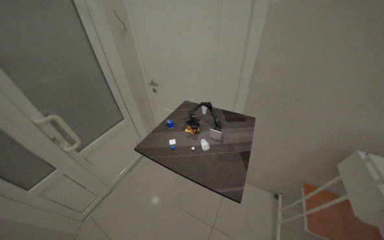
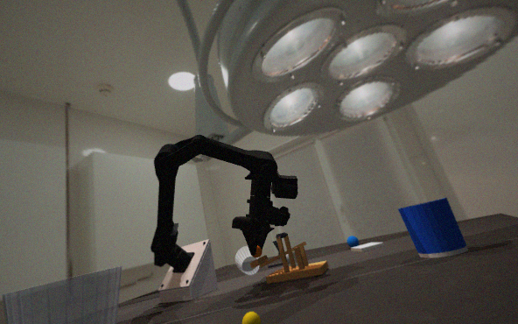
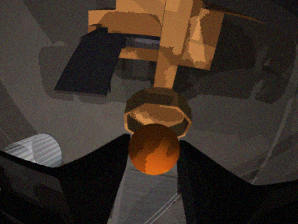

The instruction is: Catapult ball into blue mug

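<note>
Right now my gripper tip is 1 cm below the orange ball. From my gripper tip the other things lie so: yellow ball: 22 cm ahead, 27 cm to the right, 6 cm below; wooden catapult: 6 cm ahead, 3 cm to the left, 2 cm below; white ball: 11 cm behind, 27 cm to the left, 5 cm below.
</note>
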